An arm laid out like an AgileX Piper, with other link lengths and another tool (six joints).
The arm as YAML. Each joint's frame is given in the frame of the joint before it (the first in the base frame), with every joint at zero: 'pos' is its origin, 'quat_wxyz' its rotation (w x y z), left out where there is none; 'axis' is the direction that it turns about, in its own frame. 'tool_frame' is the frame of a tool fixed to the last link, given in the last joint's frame.
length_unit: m
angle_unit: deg
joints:
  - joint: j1
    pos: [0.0, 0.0, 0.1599]
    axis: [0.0, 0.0, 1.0]
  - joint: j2
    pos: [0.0, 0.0, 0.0]
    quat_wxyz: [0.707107, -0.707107, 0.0, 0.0]
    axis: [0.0, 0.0, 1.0]
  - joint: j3
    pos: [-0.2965, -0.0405, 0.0]
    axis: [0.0, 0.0, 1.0]
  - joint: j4
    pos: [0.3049, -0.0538, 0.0]
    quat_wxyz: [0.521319, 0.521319, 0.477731, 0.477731]
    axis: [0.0, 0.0, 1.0]
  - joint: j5
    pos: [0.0, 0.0, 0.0]
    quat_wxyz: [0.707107, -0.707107, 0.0, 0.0]
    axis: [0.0, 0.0, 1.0]
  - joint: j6
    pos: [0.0, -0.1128, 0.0]
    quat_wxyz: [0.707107, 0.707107, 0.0, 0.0]
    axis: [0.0, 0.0, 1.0]
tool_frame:
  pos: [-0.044, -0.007, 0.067]
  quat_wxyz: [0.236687, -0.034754, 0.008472, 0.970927]
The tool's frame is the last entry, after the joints.
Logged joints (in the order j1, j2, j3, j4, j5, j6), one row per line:
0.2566 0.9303 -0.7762 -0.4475 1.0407 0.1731
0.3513 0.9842 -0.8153 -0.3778 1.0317 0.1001
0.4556 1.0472 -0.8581 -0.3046 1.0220 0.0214
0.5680 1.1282 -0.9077 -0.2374 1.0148 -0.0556
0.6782 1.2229 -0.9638 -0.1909 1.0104 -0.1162
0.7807 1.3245 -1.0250 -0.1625 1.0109 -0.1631
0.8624 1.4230 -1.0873 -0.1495 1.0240 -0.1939
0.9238 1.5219 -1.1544 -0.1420 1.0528 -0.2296
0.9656 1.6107 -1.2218 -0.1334 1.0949 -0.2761
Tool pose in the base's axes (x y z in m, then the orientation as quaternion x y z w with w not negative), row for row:
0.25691 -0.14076 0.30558 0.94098 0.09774 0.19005 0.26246
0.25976 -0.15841 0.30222 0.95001 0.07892 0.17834 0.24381
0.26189 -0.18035 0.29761 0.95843 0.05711 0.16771 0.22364
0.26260 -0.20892 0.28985 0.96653 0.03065 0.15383 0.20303
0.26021 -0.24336 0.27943 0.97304 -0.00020 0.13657 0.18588
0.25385 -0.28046 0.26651 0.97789 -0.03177 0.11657 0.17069
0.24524 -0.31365 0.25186 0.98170 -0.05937 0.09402 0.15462
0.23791 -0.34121 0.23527 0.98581 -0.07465 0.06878 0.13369
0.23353 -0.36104 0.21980 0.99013 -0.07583 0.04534 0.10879
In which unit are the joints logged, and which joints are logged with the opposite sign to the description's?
The joints are logged in radians. Opposite sign: j1.
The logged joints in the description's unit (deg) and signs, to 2 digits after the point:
-14.70 53.30 -44.47 -25.64 59.63 9.92
-20.13 56.39 -46.71 -21.65 59.11 5.74
-26.10 60.00 -49.17 -17.45 58.56 1.23
-32.54 64.64 -52.01 -13.60 58.14 -3.19
-38.86 70.07 -55.22 -10.94 57.89 -6.66
-44.73 75.89 -58.73 -9.31 57.92 -9.34
-49.41 81.53 -62.30 -8.57 58.67 -11.11
-52.93 87.20 -66.14 -8.14 60.32 -13.16
-55.32 92.29 -70.00 -7.64 62.73 -15.82

